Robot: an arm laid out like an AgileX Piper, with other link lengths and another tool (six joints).
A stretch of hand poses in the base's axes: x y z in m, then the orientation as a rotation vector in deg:
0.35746, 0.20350, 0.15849, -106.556, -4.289, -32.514
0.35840, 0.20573, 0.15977, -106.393, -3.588, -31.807
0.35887, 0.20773, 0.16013, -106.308, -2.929, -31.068
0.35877, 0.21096, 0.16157, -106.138, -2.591, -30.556
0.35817, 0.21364, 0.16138, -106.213, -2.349, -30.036
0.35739, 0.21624, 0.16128, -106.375, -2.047, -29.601
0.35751, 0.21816, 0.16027, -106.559, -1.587, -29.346
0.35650, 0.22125, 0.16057, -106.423, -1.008, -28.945
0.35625, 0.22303, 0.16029, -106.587, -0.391, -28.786
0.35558, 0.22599, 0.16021, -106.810, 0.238, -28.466
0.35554, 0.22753, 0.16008, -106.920, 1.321, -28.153
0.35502, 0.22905, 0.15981, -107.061, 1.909, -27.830
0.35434, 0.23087, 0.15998, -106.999, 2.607, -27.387
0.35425, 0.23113, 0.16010, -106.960, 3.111, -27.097
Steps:
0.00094, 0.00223, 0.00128, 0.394, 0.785, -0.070
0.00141, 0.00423, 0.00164, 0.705, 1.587, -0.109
0.00131, 0.00746, 0.00308, 0.998, 2.067, -0.039
0.00071, 0.01014, 0.00289, 1.036, 2.551, 0.057
-0.00007, 0.01274, 0.00279, 0.992, 3.021, 0.053
0.00005, 0.01466, 0.00178, 0.941, 3.448, -0.155
-0.00096, 0.01775, 0.00208, 1.236, 3.976, -0.312
-0.00121, 0.01953, 0.00180, 1.223, 4.409, -0.673
-0.00188, 0.02249, 0.00172, 1.171, 4.968, -0.969
-0.00192, 0.02403, 0.00159, 1.316, 5.721, -1.556
-0.00244, 0.02555, 0.00132, 1.329, 6.247, -1.810
-0.00312, 0.02737, 0.00149, 1.568, 6.875, -2.043
-0.00321, 0.02763, 0.00161, 1.731, 7.309, -2.229

